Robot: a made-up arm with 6 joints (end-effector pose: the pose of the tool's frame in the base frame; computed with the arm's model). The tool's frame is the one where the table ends. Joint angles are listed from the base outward.
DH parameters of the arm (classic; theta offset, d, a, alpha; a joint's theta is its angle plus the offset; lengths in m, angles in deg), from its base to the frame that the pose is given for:
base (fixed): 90 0.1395 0 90
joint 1: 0 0.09 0.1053 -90
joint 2: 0 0.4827 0.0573 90
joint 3: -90 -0.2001 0.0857 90
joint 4: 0 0.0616 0.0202 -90
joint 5: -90 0.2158 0.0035 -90
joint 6: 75.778 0 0.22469 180
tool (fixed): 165.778 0.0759 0 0
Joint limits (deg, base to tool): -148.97..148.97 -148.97..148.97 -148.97..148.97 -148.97..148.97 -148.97..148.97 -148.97..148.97
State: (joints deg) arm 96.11 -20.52 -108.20 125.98 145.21 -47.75
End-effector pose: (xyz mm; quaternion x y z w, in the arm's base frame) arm 45.0 -415.6 381.0 -0.4657 0.3512 -0.7995 0.1436
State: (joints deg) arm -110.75 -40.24 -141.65 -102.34 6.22 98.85
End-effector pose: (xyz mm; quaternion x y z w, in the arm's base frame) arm -191.4 570.0 -105.7 -0.1614 0.4531 0.1962 0.8545
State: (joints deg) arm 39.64 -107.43 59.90 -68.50 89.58 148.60
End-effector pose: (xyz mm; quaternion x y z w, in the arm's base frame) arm 375.7 -150.4 239.6 -0.4384 -0.7709 -0.1900 0.4212
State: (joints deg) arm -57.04 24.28 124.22 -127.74 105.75 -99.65
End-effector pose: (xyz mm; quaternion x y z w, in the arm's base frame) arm -540.8 487.7 342.4 0.8560 0.3557 -0.3031 0.2209
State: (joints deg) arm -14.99 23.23 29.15 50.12 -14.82 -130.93
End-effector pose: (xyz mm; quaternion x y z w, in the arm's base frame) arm 169.7 63.4 787.2 -0.2947 -0.2105 0.8755 0.3198
